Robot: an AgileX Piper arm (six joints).
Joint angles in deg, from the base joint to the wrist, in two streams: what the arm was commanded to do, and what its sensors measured. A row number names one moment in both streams.
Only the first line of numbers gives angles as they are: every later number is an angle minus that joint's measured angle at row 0.
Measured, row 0:
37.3, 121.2, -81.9, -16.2, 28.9, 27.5
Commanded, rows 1 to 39:
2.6, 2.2, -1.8, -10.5, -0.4, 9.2
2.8, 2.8, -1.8, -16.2, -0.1, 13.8
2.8, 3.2, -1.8, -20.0, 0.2, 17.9
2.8, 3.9, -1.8, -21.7, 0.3, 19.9
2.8, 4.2, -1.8, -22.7, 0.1, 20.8
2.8, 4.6, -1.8, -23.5, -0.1, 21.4
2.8, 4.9, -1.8, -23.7, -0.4, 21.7
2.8, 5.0, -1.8, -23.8, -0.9, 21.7
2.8, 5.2, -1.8, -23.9, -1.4, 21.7
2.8, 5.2, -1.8, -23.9, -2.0, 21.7
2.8, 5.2, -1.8, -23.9, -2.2, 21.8
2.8, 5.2, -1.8, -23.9, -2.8, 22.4
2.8, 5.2, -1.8, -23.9, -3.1, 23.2
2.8, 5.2, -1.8, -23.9, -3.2, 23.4
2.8, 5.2, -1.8, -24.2, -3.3, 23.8
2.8, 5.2, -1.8, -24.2, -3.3, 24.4
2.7, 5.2, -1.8, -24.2, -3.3, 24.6
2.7, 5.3, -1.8, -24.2, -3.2, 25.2
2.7, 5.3, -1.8, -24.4, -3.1, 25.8
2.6, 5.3, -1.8, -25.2, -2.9, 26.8
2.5, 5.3, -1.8, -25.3, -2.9, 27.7
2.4, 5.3, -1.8, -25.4, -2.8, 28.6
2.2, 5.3, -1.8, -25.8, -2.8, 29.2
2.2, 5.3, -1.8, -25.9, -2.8, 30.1
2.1, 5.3, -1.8, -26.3, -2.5, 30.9
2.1, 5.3, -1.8, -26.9, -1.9, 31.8
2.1, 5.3, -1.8, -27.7, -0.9, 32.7
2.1, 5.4, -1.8, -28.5, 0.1, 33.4
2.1, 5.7, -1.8, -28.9, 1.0, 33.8
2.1, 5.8, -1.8, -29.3, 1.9, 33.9
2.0, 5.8, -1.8, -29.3, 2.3, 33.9
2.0, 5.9, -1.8, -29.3, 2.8, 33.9
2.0, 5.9, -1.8, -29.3, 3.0, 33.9
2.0, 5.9, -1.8, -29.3, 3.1, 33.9
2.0, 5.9, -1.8, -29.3, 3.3, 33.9
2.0, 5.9, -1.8, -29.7, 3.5, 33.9
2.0, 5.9, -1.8, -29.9, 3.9, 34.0
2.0, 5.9, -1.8, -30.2, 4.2, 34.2
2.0, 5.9, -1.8, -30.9, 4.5, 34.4
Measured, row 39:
2.2, 5.7, -1.6, -29.3, 2.6, 33.5
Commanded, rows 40 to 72:
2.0, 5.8, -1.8, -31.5, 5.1, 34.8
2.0, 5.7, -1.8, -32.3, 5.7, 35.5
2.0, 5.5, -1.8, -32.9, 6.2, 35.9
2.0, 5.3, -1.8, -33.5, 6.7, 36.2
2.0, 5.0, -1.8, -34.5, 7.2, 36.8
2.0, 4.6, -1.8, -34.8, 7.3, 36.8
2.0, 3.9, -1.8, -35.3, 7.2, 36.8
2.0, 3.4, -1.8, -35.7, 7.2, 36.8
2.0, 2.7, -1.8, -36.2, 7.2, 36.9
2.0, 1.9, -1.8, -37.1, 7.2, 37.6
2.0, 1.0, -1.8, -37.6, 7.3, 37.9
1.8, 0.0, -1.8, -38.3, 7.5, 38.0
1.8, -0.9, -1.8, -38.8, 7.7, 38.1
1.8, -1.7, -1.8, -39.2, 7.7, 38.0
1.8, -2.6, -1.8, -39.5, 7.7, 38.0
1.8, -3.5, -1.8, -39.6, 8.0, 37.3
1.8, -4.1, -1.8, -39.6, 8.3, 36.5
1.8, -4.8, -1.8, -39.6, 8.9, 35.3
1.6, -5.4, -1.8, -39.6, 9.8, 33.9
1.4, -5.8, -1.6, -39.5, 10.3, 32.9
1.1, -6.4, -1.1, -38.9, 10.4, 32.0
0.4, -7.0, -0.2, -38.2, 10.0, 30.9
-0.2, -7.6, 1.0, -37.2, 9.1, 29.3
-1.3, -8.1, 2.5, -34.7, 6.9, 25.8
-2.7, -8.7, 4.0, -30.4, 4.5, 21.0
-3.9, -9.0, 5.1, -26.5, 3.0, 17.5
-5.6, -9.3, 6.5, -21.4, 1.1, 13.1
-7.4, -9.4, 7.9, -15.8, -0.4, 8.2
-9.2, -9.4, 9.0, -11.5, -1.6, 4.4
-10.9, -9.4, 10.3, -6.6, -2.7, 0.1
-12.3, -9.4, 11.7, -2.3, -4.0, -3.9
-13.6, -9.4, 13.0, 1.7, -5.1, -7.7
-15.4, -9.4, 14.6, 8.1, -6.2, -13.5
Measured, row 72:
-10.2, -8.7, 10.2, -9.1, -1.6, 3.2
